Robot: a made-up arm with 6 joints. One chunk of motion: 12 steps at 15 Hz.
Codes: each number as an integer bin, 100 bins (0 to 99) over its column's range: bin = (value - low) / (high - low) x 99, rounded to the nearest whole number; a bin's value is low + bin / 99 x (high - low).
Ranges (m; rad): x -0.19..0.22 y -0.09..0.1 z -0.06..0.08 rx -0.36..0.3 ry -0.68..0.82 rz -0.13..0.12
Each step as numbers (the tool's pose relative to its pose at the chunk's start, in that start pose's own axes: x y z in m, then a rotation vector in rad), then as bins.
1 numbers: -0.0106 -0.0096 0.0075 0.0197 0.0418 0.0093
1 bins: 43 42 48 57 48 55
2 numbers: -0.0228 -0.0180 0.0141 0.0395 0.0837 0.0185
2 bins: 40 38 52 60 50 59
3 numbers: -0.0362 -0.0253 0.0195 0.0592 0.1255 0.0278
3 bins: 37 34 56 63 53 62
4 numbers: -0.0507 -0.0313 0.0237 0.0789 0.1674 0.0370
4 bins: 34 31 59 66 56 66
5 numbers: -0.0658 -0.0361 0.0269 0.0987 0.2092 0.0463
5 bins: 30 28 61 69 59 70
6 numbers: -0.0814 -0.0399 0.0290 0.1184 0.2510 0.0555
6 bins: 26 26 63 72 61 73
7 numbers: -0.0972 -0.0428 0.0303 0.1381 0.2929 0.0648
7 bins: 22 25 64 75 64 77
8 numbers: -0.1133 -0.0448 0.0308 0.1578 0.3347 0.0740
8 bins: 19 24 64 78 67 81
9 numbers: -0.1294 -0.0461 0.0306 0.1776 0.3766 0.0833
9 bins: 15 23 64 81 70 84
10 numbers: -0.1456 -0.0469 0.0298 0.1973 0.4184 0.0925
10 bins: 11 22 64 84 72 88
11 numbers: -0.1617 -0.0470 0.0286 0.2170 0.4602 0.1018
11 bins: 7 22 63 87 75 92
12 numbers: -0.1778 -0.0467 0.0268 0.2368 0.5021 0.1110
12 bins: 3 23 61 90 78 95
